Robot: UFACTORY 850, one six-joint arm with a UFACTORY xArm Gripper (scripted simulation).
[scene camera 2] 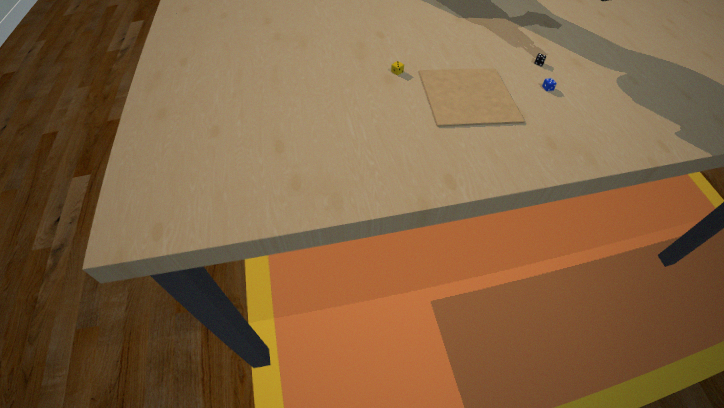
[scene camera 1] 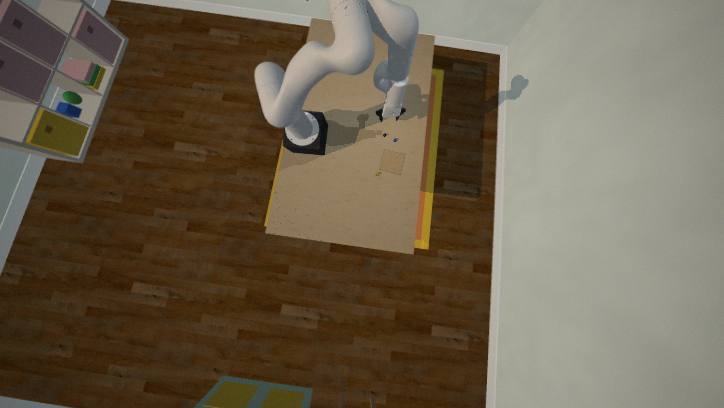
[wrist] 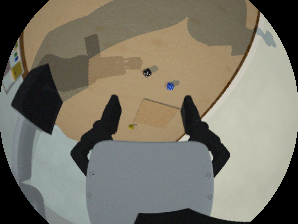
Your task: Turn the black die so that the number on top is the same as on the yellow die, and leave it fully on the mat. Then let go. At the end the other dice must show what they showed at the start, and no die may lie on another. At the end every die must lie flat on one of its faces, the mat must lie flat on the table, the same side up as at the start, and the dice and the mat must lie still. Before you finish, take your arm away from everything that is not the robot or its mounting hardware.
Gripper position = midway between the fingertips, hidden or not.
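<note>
My gripper (wrist: pixel 151 102) is there for me to see, and so is a tan mat (scene camera 2: pixel 458 97).
</note>
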